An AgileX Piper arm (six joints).
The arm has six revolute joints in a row. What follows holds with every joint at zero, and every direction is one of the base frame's.
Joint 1 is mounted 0.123 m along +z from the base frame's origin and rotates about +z.
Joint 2 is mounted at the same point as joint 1 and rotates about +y.
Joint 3 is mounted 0.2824 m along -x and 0.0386 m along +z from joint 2 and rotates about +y.
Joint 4 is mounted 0.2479 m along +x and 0.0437 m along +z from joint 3 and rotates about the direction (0.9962, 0, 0.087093).
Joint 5 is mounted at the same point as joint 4 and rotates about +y.
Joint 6 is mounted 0.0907 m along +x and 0.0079 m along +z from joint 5 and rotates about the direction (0.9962, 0, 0.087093).
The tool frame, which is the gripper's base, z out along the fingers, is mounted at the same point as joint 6; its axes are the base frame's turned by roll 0, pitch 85 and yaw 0 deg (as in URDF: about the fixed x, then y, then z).
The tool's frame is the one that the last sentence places.
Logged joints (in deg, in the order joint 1, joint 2, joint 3, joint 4, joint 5, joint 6), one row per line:
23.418, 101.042, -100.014, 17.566, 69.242, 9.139
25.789, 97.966, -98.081, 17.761, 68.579, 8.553
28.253, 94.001, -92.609, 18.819, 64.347, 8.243
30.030, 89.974, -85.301, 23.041, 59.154, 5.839
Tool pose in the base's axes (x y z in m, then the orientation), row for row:
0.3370, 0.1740, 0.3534, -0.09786, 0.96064, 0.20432, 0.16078
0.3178, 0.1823, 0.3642, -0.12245, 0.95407, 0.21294, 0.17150
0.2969, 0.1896, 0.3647, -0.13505, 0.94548, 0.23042, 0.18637
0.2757, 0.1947, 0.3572, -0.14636, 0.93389, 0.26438, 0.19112
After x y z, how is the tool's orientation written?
As a quaternion, x y z w.
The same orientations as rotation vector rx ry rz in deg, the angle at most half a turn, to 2 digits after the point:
-16.01, 157.18, 33.43
-19.92, 155.19, 34.64
-21.79, 152.55, 37.18
-23.55, 150.29, 42.55

